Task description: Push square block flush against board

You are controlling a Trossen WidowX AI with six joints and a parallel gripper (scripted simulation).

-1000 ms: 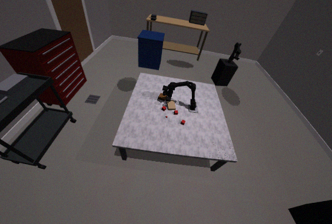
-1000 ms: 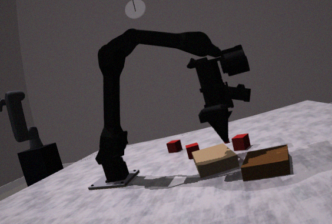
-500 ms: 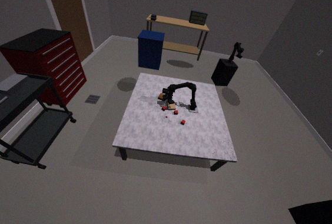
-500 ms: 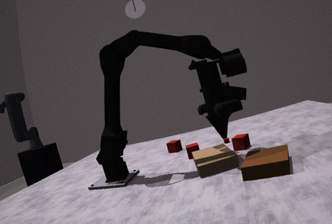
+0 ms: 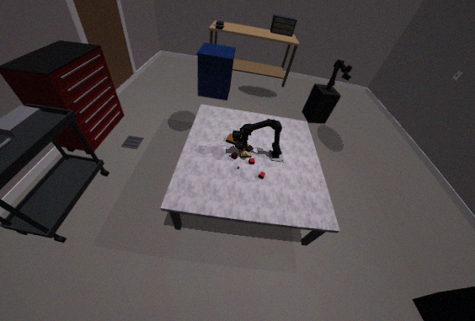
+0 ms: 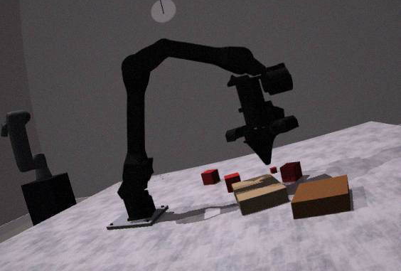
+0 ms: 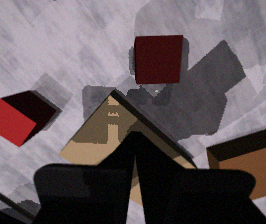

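My gripper tip is 5 cm above the tan board, 4 cm to the left of it and 4 cm past it. Also, from my gripper tip: square block (19 cm to the right, 6 cm ahead, 5 cm below).
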